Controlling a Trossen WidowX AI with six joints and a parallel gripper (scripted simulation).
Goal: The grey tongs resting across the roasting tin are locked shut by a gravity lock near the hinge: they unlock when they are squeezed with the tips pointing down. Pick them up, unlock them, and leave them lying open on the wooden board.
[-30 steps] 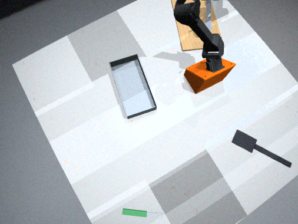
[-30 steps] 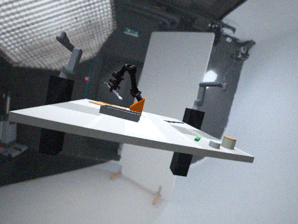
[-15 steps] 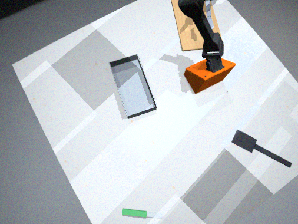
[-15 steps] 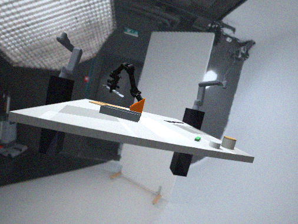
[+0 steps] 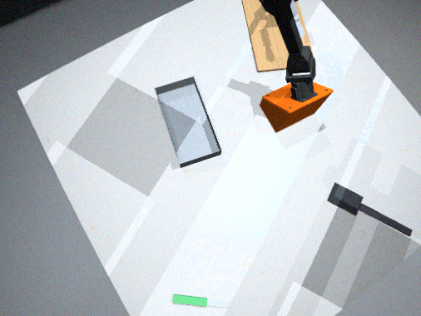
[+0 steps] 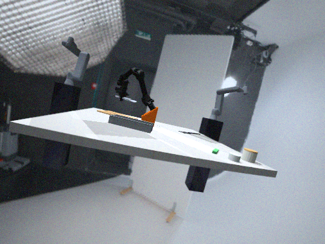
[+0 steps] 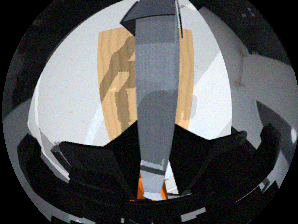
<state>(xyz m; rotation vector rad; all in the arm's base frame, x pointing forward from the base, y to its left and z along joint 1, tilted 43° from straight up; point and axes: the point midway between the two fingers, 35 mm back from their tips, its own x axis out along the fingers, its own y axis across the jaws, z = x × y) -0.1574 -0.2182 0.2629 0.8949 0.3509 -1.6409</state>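
My gripper tip is 15 cm above the wooden board. Round my gripper tip: dark spatula: 77 cm to the left, 15 cm below, 12 cm ahead; roasting tin: 52 cm ahead, 19 cm to the left, 13 cm below; green-handled tool: 76 cm ahead, 75 cm to the left, 15 cm below.
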